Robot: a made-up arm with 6 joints.
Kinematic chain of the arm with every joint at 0, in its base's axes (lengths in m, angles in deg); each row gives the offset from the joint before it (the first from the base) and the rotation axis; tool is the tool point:
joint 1: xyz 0 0 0.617 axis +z
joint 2: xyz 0.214 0 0 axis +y
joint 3: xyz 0 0 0.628 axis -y
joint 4: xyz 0 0 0.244 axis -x
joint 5: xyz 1.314 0 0 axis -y
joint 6: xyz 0.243 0 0 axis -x
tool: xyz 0 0 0
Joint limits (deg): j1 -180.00..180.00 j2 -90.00..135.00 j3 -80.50..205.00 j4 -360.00..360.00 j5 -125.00..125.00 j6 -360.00..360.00
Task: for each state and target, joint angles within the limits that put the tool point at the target. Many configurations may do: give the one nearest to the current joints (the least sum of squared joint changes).
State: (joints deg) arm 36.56 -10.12 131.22 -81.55 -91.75 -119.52
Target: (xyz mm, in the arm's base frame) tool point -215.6 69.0 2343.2
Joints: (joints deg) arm 46.60 16.93 123.59 -65.58 -112.75 -119.52
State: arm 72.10 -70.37 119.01 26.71 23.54 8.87
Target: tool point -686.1 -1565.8 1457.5
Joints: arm 68.10 -39.05 115.26 27.65 27.75 8.87
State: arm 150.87 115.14 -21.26 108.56 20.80 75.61
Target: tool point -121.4 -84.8 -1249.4
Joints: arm 162.49 134.04 13.93 101.62 29.55 75.61
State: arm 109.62 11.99 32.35 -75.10 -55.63 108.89
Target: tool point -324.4 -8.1 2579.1
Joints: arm 136.94 -22.48 48.56 -80.38 -71.64 108.89
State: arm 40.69 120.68 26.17 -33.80 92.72 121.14
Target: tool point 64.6 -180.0 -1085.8
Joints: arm 32.46 135.00 0.60 -53.84 71.96 121.14
